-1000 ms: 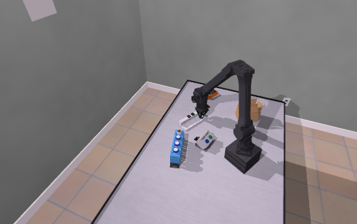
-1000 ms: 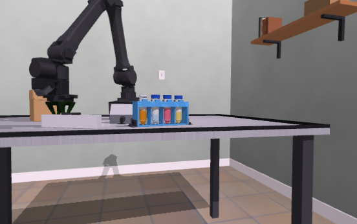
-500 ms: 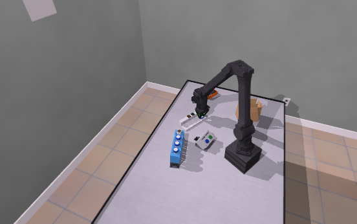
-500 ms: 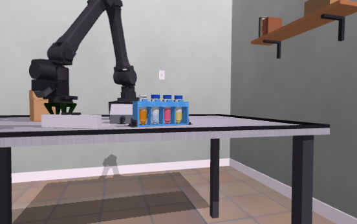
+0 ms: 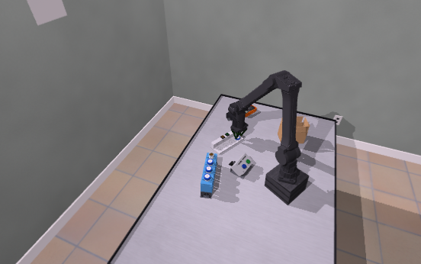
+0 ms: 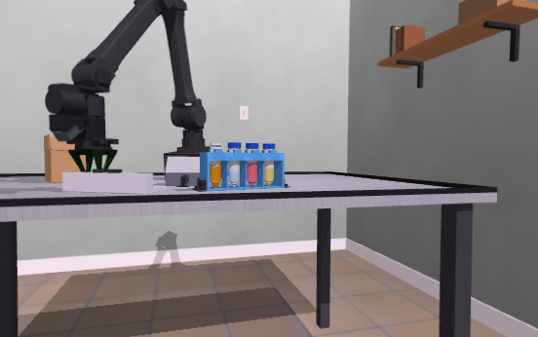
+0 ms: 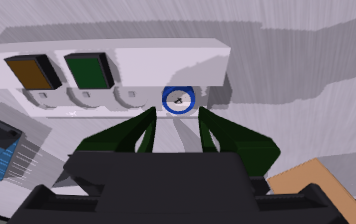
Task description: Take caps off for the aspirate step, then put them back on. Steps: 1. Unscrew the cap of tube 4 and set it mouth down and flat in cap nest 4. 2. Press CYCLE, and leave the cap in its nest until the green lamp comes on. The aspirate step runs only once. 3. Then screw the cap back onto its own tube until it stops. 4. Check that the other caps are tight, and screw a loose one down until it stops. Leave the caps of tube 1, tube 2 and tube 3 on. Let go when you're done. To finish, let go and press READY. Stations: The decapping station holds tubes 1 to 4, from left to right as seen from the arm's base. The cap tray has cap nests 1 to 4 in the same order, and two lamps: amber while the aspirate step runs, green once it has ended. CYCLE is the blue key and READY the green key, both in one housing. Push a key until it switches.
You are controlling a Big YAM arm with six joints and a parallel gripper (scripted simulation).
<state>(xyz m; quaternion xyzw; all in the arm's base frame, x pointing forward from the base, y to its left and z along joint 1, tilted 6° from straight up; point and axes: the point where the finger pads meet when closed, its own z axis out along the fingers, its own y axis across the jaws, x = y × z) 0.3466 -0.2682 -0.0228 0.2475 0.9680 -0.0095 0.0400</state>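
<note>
My hand is 12 cm past the green ready key, 22 cm to the right of it and 3 cm below it. Round my hand: white key housing 10 cm behind, 24 cm to the left, 2 cm above; orange handheld device 1 cm ahead, 33 cm to the right, 2 cm below; blue cycle key 11 cm behind, 26 cm to the left, 3 cm above.
</note>
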